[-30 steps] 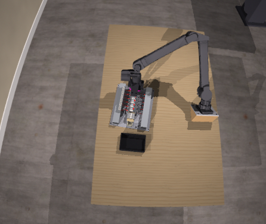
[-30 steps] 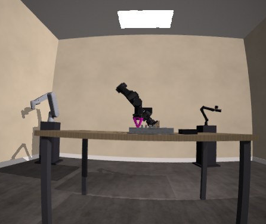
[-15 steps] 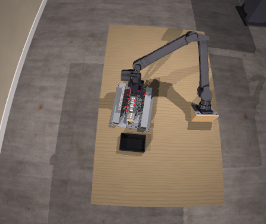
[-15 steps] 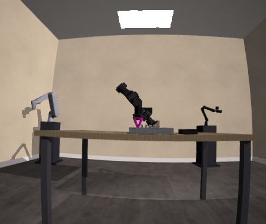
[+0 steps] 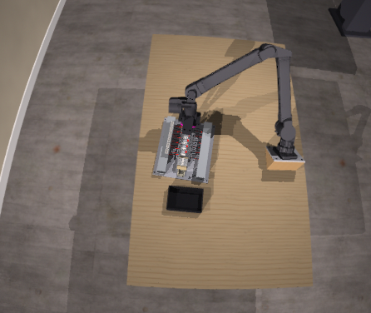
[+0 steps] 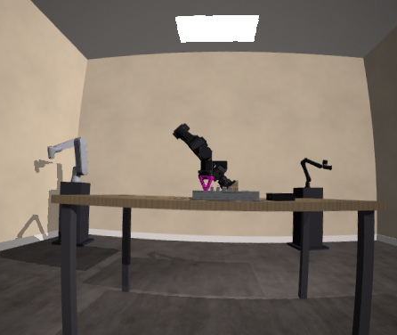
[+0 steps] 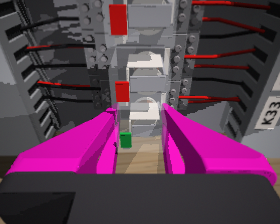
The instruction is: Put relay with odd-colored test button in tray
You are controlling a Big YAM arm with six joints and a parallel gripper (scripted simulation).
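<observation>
Right now the relay is right at my hand. Also, from my hand: black tray (370 mm to the left, 50 mm ahead, 30 mm below).
</observation>
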